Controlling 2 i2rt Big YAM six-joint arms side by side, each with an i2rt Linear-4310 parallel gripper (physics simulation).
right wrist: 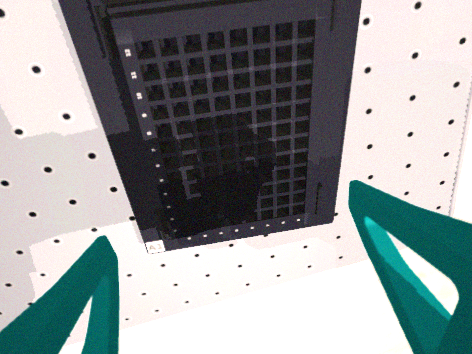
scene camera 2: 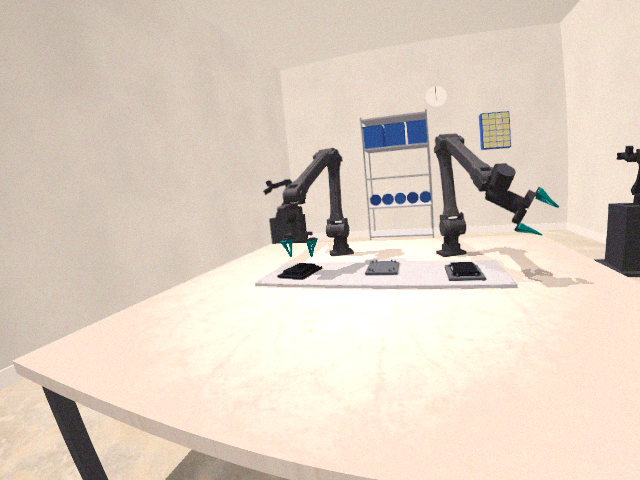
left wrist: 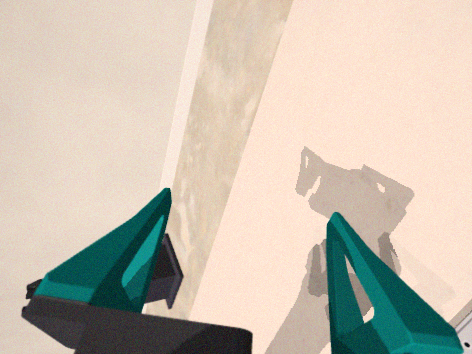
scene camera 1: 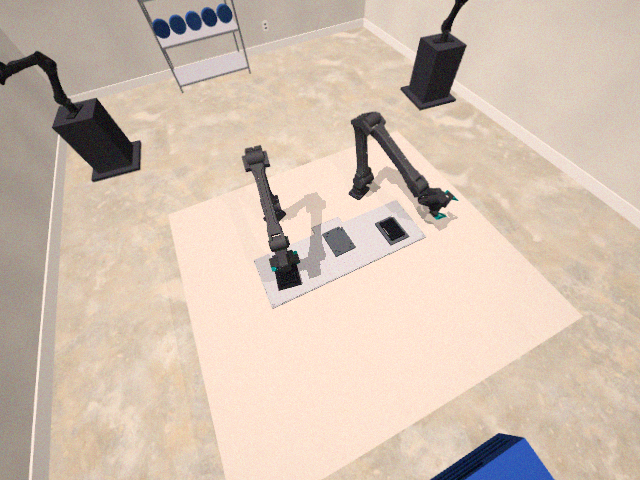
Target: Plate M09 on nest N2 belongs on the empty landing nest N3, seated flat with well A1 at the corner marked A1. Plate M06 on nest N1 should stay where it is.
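Observation:
A black well plate (scene camera 1: pixel 288 280) (scene camera 2: pixel 299 270) (right wrist: pixel 230 102) lies on its dark nest at the picture's left end of the board. An A1 label (right wrist: pixel 155 247) marks the nest's corner at the lower left in the right wrist view. An empty grey nest (scene camera 1: pixel 339 241) (scene camera 2: pixel 382 268) with small posts is in the middle. Another black plate (scene camera 1: pixel 391 228) (scene camera 2: pixel 463 268) sits on the nest at the picture's right end. No plate or nest numbers are readable. My right gripper (scene camera 1: pixel 284 262) (scene camera 2: pixel 300 255) (right wrist: pixel 231 219) is open above the picture-left plate. My left gripper (scene camera 1: pixel 447 207) (scene camera 2: pixel 550 220) (left wrist: pixel 251 206) is open, beyond the board's right end.
The nests stand on a white perforated board (scene camera 1: pixel 361 251) (scene camera 2: pixel 423 277) (right wrist: pixel 400 120) on the pale table (scene camera 1: pixel 372 351) (scene camera 2: pixel 330 372) (left wrist: pixel 395 90). The right arm passes over the board's left end. Shelves and two further arms on dark pedestals stand away from the table.

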